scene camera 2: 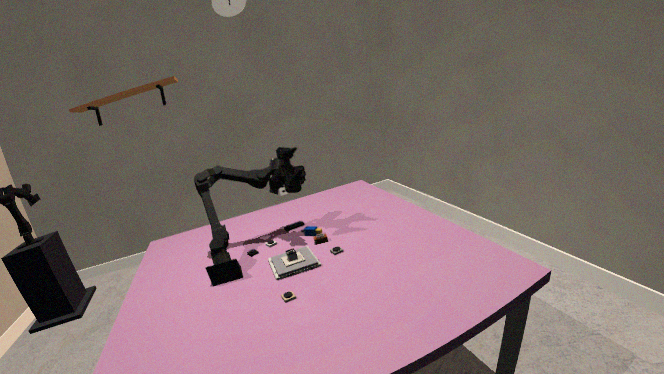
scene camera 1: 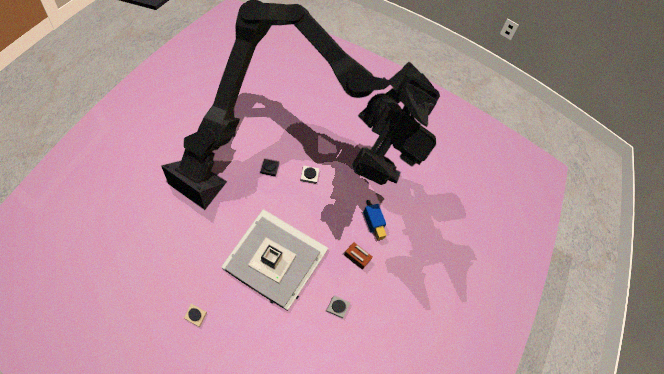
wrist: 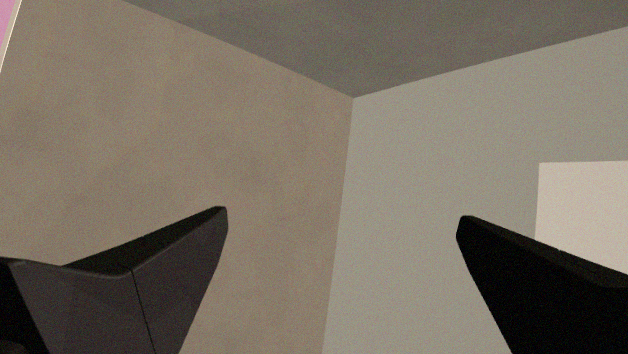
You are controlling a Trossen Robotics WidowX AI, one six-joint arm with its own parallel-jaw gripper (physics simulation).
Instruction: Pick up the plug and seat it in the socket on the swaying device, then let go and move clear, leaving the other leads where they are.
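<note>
A blue plug with a yellow end (scene camera 1: 374,216) (scene camera 2: 312,230) lies on the pink table, right of the swaying device. The device is a grey plate (scene camera 1: 306,245) on a white base, with a cream pad at its centre. The socket (scene camera 1: 271,262) (scene camera 2: 291,256), a small square dark-walled box, stands upright on that pad. My gripper (wrist: 344,223) is open and empty in the wrist view, its fingers wide apart against the walls. In both scene views it is high above the table beyond the plug; its fingers are hard to separate there. The plug and socket do not show in the wrist view.
An orange block with two pale strips (scene camera 1: 358,255) (scene camera 2: 320,239) lies near the plug. A black bar (scene camera 1: 393,176) (scene camera 2: 294,226) lies beyond it, partly hidden in scene camera 1. Disc-topped pads (scene camera 1: 270,167) (scene camera 1: 310,174) (scene camera 1: 339,306) (scene camera 1: 195,315) lie around the device.
</note>
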